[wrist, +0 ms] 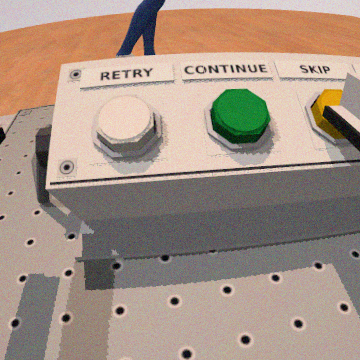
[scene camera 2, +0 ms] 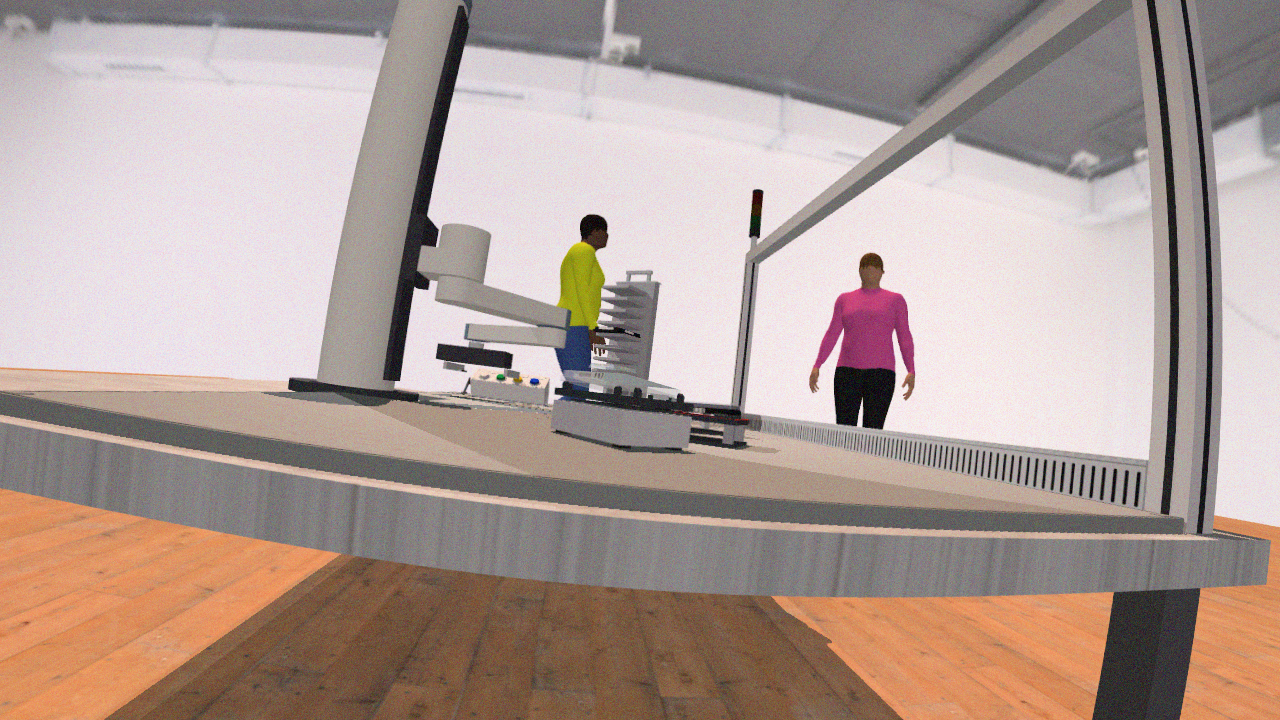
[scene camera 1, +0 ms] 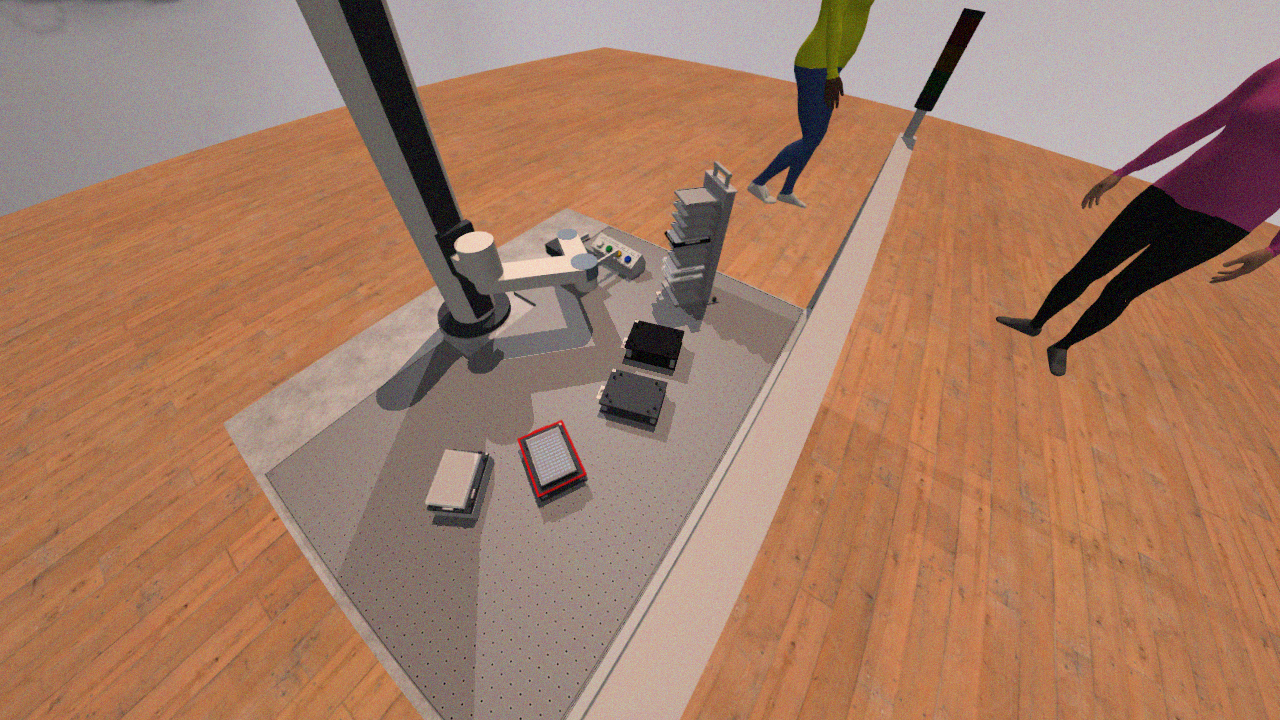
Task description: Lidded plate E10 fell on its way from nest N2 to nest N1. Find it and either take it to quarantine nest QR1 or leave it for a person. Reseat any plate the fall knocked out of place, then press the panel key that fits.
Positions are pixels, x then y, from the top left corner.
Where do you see a white RETRY button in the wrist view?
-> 124, 122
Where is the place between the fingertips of my gripper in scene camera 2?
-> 490, 371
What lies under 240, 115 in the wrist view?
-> A green CONTINUE button.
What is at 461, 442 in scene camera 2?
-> A perforated grey surface.
